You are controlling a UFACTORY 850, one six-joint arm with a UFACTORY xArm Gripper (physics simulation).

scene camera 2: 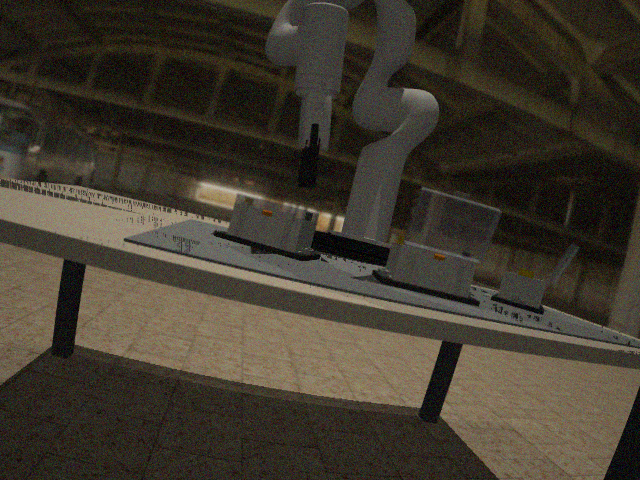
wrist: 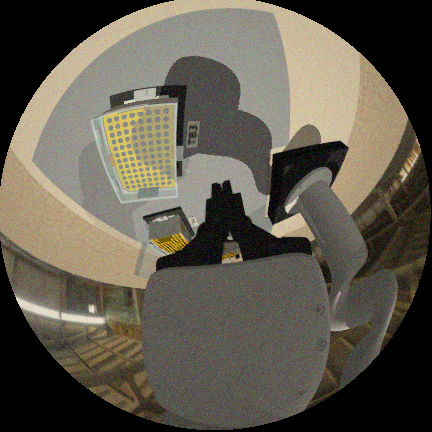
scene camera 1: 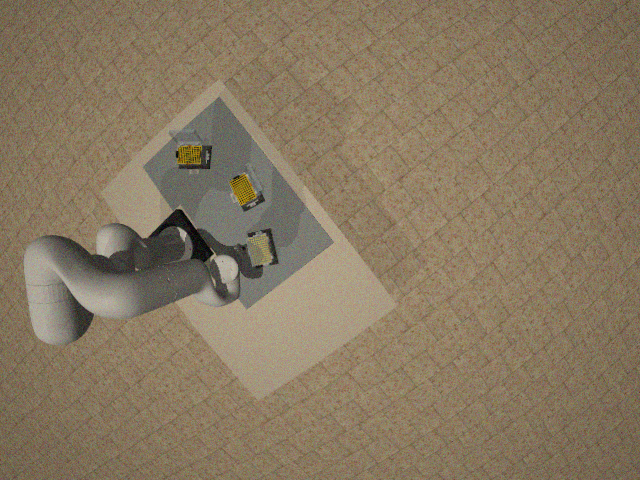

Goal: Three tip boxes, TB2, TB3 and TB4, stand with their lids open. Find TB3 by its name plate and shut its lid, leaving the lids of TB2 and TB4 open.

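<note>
The TB3 box (scene camera 1: pixel 261 249) (scene camera 2: pixel 271 222) (wrist: pixel 142 147) has its clear lid down flat over the yellow tip rack. Its name plate (wrist: pixel 193 134) reads TB3 in the wrist view. A second box (scene camera 1: pixel 244 189) (scene camera 2: pixel 433 268) (wrist: pixel 170 232) has its clear lid (scene camera 2: pixel 454 222) standing up. The farthest box (scene camera 1: pixel 189 154) (scene camera 2: pixel 521 289) (wrist: pixel 231 253) also has its lid (scene camera 2: pixel 563 266) raised. I cannot read which of these two is TB2 or TB4. My gripper (scene camera 2: pixel 307 184) (wrist: pixel 223 192) is shut and empty, above the level of TB3's lid and apart from it.
The boxes stand on a grey mat (scene camera 1: pixel 217 118) (scene camera 2: pixel 175 237) on a beige table (scene camera 1: pixel 310 320). The arm's black base plate (scene camera 1: pixel 178 219) (wrist: pixel 280 185) stands at the table's edge, beside the mat. The raised lids stick up above the other two boxes.
</note>
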